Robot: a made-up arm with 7 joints.
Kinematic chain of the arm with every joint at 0, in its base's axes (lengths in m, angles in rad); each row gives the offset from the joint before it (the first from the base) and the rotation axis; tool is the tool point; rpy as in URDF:
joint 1: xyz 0.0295 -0.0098 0.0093 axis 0 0.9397 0.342
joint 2: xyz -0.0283 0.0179 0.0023 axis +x
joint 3: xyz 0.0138 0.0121 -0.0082 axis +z
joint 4: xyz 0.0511 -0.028 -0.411 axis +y
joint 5: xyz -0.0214 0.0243 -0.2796 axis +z
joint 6: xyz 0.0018 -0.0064 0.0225 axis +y
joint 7: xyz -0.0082 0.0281 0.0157 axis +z
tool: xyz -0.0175 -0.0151 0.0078 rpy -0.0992 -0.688 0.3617
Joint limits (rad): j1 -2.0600..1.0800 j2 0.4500..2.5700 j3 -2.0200..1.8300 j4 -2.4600..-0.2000 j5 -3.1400..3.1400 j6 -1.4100..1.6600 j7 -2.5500..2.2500
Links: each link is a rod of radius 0.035 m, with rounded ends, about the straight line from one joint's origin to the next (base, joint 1, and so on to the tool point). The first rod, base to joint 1, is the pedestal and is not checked.
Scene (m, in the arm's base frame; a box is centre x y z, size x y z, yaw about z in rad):
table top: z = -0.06
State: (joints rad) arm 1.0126 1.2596 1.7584 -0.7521 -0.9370 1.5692 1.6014
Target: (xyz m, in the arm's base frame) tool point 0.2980 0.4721 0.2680
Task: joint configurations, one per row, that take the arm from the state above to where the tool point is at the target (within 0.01 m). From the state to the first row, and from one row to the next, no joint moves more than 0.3 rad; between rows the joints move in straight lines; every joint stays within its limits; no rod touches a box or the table.
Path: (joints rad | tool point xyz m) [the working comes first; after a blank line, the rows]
Joints at the target: 1.0800 1.8698 1.3993 -1.2320 -0.9285 1.5478 1.6087
Straight joint move there: clear.

1: 1.0351 1.4630 1.6387 -0.9121 -0.9342 1.5621 1.6038 | 0.0090 0.6109 0.2356
2: 1.0575 1.6664 1.5190 -1.0720 -0.9313 1.5550 1.6063 | 0.1636 0.5565 0.2698
3: 1.0800 1.8698 1.3993 -1.2320 -0.9285 1.5478 1.6087 | 0.2980 0.4721 0.2680

